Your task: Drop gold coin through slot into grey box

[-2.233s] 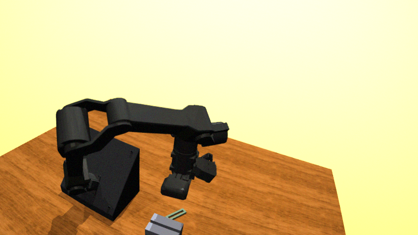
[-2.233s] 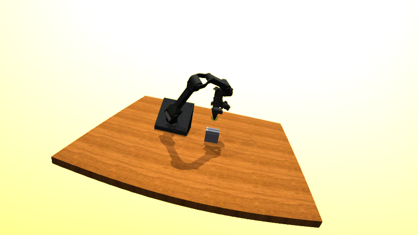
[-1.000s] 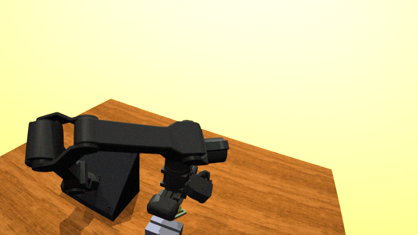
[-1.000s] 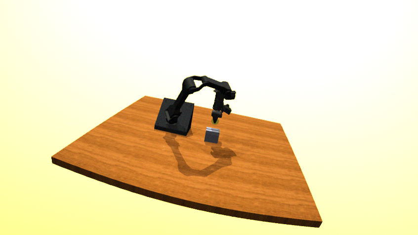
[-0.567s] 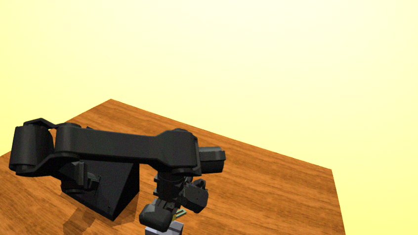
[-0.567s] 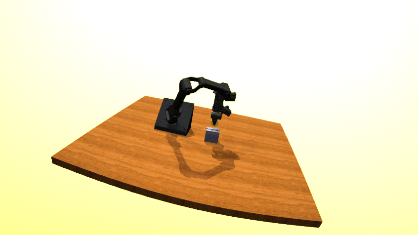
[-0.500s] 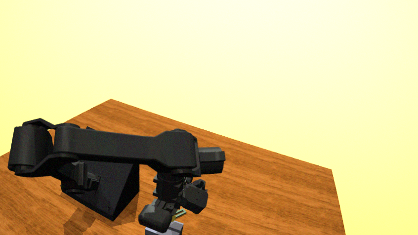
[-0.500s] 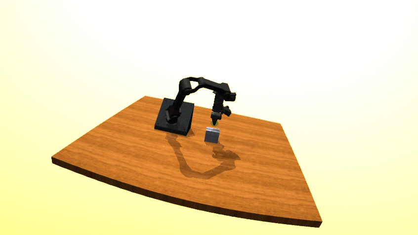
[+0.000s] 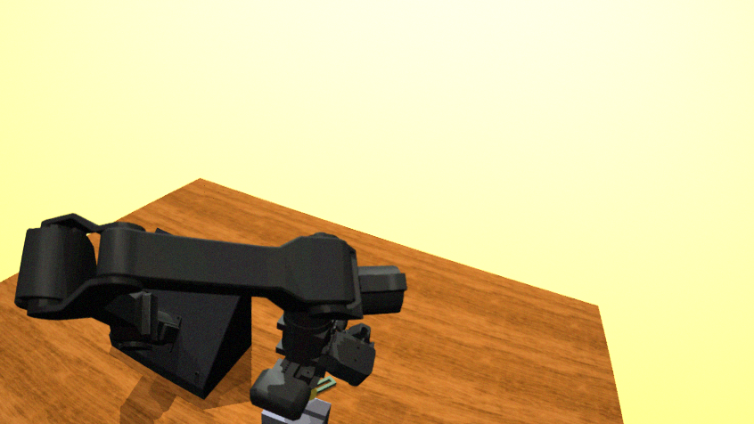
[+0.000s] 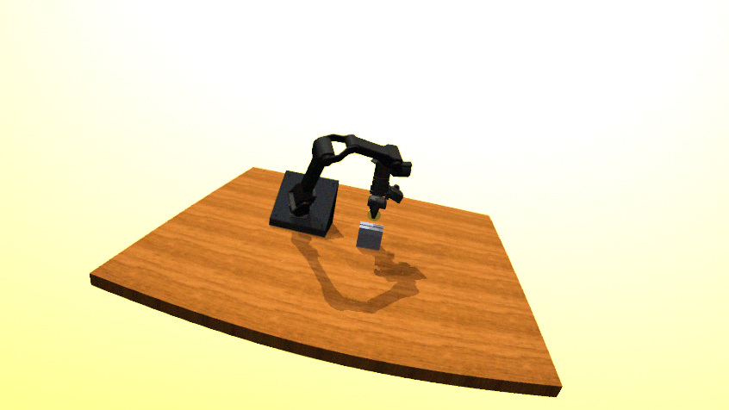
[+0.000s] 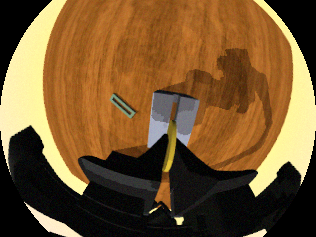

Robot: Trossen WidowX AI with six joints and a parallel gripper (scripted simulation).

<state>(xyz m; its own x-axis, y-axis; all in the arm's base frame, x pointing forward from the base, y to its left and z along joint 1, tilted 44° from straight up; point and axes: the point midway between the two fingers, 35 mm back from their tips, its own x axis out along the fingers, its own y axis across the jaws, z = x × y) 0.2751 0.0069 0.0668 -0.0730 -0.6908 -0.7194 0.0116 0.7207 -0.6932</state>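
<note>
Now: gripper tip 10 mm below the gold coin.
</note>
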